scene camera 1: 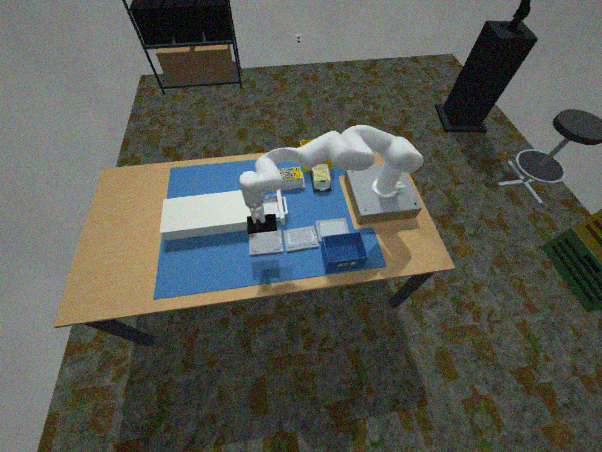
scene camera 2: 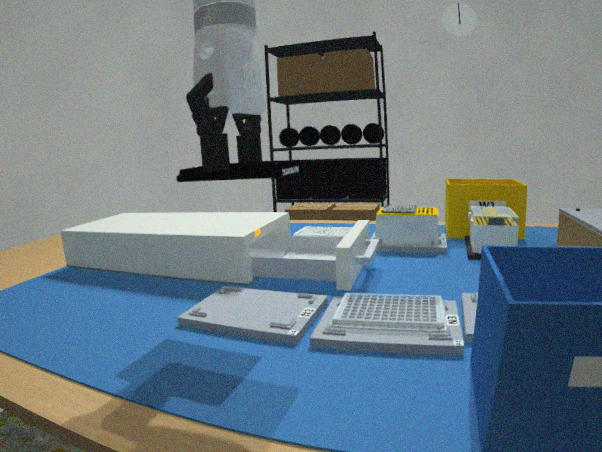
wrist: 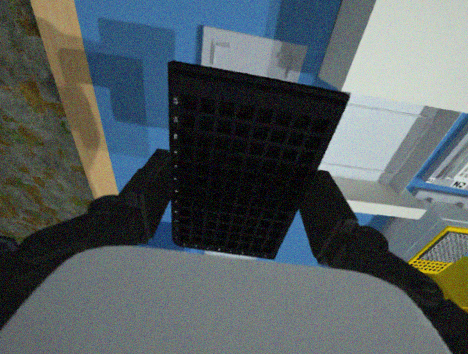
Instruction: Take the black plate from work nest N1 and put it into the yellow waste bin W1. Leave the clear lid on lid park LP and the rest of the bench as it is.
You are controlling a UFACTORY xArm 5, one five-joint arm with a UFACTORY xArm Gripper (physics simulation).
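Frame: origin at the arm's base, x down, y ahead, z right, level; metres.
Where they show: gripper, fingertip midpoint: (scene camera 1: pixel 259 223) (scene camera 2: pixel 234 167) (wrist: pixel 240 180); arm's base, link origin: (scene camera 1: pixel 384 188).
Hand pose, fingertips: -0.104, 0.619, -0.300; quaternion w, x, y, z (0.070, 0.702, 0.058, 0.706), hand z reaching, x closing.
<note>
Each offset is from my fingertips to the top centre of the thing, as dx, dy, dz. "spot": to the spot under its first point.
The black plate @[-0.004, -0.008, +0.001] (scene camera 1: pixel 270 224) (scene camera 2: pixel 270 169) (wrist: pixel 245 150) is off the bench, close to level, held between the fingers of my gripper (scene camera 1: pixel 257 220) (scene camera 2: pixel 232 161) (wrist: pixel 240 180). The fingers grip its two long sides. The plate is high above the bench. Work nest N1 @[+0.174, -0.008, +0.004] (scene camera 1: pixel 266 243) (scene camera 2: pixel 250 315) (wrist: pixel 260 55) is bare, a grey pad with small corner stops. The yellow waste bin W1 @[+0.071, -0.266, +0.568] (scene camera 2: pixel 456 205) (scene camera 1: pixel 306 143) stands at the back right, partly hidden by the arm in scene camera 1. I cannot make out the clear lid or the lid park's label.
A white device @[spot: +0.107, +0.290, +0.107] (scene camera 1: pixel 205 215) (scene camera 2: pixel 160 250) with its drawer out lies behind N1. A white plate @[+0.164, -0.180, +0.031] (scene camera 1: pixel 301 238) (scene camera 2: pixel 390 310) sits on nest N3. A blue crate @[+0.071, -0.379, -0.071] (scene camera 1: pixel 345 248) (scene camera 2: pixel 530 340) stands front right. Yellow-topped box @[+0.114, -0.115, +0.408] (scene camera 2: pixel 407 227) and smaller white box @[+0.113, -0.290, +0.416] (scene camera 2: pixel 494 234) stand before the bin.
</note>
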